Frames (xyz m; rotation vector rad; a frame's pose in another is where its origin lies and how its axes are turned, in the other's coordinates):
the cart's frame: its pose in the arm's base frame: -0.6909 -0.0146 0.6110 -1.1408 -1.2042 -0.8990
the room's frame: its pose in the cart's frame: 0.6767 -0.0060 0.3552 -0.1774 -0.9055 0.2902
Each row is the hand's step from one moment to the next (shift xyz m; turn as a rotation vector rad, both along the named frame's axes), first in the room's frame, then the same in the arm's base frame.
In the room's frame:
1: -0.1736 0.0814 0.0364 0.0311 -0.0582 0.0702
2: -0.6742 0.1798 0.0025 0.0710 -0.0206 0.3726
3: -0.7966 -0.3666 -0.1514 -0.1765 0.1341 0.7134
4: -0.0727 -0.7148 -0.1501 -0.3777 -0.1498 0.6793
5: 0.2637 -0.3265 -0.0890 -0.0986 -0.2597 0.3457
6: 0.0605 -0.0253 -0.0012 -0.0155 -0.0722 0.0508
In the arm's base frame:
1: 0.0269 -0.1289 -0.1440 -0.0646 0.0684 -0.0207
2: 0.0101 -0.5692 -0.4034 -0.0938 0.2669 -0.2535
3: -0.4951 -0.7217 -0.1610 -0.0897 0.2410 -0.7014
4: -0.6528 -0.0985 0.3207 -0.3957 0.0730 -0.6816
5: -0.2234 0.1900 0.3131 -0.3520 0.1264 -0.2383
6: -0.0093 0.0511 0.0400 -0.0840 0.0199 -0.0242

